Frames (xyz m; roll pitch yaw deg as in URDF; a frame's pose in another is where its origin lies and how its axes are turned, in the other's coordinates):
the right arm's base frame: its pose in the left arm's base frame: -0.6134 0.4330 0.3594 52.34 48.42 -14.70
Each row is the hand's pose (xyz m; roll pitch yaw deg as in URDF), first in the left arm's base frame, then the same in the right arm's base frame.
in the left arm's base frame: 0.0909 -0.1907 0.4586 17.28 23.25 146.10
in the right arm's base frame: 0.4830 0.2899 0.7600 97.83 52.73 -117.60
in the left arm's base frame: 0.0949 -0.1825 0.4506 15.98 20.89 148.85
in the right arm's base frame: 0.4901 0.2922 0.7505 93.22 49.78 -120.52
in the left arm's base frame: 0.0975 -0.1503 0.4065 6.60 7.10 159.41
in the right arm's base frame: 0.5194 0.2851 0.7049 72.19 35.58 -133.77
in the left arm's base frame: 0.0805 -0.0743 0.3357 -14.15 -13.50 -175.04
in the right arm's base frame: 0.5486 0.2690 0.6050 50.16 3.72 -141.63
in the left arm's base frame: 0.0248 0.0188 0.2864 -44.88 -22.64 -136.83
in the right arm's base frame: 0.5340 0.2436 0.4895 30.57 -33.40 -137.32
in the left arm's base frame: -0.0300 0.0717 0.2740 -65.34 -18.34 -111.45
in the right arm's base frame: 0.4992 0.2205 0.4246 8.89 -55.37 -122.99
